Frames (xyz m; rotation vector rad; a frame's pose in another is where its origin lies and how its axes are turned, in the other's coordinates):
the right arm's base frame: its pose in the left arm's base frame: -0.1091 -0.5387 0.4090 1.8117 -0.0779 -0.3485
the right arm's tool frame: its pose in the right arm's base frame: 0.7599 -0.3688 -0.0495 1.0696 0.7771 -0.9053
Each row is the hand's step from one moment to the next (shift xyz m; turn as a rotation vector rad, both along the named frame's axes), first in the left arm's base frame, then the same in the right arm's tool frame.
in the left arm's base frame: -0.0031 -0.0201 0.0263 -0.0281 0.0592 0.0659
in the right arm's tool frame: -0.0203 0.0086 -0.0249 0.0217 -0.0630 -0.0648
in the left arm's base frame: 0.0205 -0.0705 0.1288 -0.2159 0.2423 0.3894
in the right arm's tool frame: -0.0557 0.0522 -0.1271 0.0138 -0.3434 -0.3726
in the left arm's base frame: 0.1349 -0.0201 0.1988 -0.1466 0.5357 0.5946
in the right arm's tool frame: 0.0470 0.1053 -0.2118 0.2634 -0.4859 -0.5971
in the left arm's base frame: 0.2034 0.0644 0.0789 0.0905 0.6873 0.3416
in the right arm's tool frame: 0.1678 0.1128 -0.1042 0.5548 -0.3813 -0.3796
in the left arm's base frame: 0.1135 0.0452 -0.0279 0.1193 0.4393 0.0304
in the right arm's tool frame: 0.1084 0.0616 0.0128 0.4125 -0.1845 -0.0631
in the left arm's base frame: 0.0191 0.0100 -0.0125 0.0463 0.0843 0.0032
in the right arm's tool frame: 0.0209 0.0093 0.0098 0.0939 -0.0171 -0.0121
